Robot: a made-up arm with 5 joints. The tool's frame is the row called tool. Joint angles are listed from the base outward.
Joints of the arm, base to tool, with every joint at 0 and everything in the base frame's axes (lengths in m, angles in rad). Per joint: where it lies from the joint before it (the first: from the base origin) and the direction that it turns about. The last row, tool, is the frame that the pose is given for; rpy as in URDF.
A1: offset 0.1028 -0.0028 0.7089 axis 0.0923 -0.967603 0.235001
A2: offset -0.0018 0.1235 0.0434 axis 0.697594 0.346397 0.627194
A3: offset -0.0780 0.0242 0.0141 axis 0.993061 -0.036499 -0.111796
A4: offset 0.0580 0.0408 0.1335 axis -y
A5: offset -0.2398 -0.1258 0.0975 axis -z
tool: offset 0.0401 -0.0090 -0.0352 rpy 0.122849 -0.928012 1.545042
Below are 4 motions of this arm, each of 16 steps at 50 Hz.
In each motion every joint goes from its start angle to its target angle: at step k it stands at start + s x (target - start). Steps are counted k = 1, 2, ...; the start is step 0. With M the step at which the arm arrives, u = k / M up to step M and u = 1 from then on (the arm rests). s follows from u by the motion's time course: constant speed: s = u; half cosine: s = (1 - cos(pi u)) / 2; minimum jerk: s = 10 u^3 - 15 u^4 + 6 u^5.
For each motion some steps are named. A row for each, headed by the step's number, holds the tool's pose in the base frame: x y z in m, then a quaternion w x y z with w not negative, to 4 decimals.
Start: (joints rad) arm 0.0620 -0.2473 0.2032 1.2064 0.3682
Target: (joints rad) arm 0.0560 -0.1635 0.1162 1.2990 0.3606
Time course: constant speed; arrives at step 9
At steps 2, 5, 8, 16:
2: -0.0551 0.0601 0.6976 0.3834 -0.1472 -0.7304 0.5457
5: -0.0490 0.0563 0.6984 0.3726 -0.1481 -0.7296 0.5540
8: -0.0427 0.0527 0.6991 0.3614 -0.1489 -0.7289 0.5621
16: -0.0405 0.0515 0.6993 0.3575 -0.1491 -0.7287 0.5647

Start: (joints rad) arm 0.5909 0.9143 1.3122 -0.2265 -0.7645
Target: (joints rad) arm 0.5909 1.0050 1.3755 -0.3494 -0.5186
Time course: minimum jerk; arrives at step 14
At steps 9, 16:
9: 0.1012 -0.1620 0.5948 0.3742 -0.7999 0.3215 -0.3418
16: 0.1113 -0.1579 0.5877 0.3617 -0.8226 0.2969 -0.3232

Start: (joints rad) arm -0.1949 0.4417 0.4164 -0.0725 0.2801
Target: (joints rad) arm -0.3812 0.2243 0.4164 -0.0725 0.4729
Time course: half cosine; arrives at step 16
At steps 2, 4, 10, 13, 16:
2: -0.0183 -0.1164 0.9132 0.5812 0.6567 -0.3246 0.3544
4: -0.0191 -0.1114 0.9190 0.6002 0.6472 -0.3218 0.3424
10: -0.0194 -0.0839 0.9479 0.6903 0.5935 -0.3034 0.2815
13: -0.0179 -0.0715 0.9594 0.7246 0.5683 -0.2940 0.2563
16: -0.0171 -0.0668 0.9636 0.7370 0.5583 -0.2902 0.2468

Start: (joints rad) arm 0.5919 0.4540 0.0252 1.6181 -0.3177
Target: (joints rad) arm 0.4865 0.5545 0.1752 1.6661 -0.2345
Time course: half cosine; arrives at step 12
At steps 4, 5, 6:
4: 0.0479 0.0617 0.6556 0.0668 0.2101 0.7299 -0.6470
5: 0.0484 0.0637 0.6552 0.0604 0.1973 0.7414 -0.6386
6: 0.0489 0.0659 0.6548 0.0531 0.1836 0.7533 -0.6292

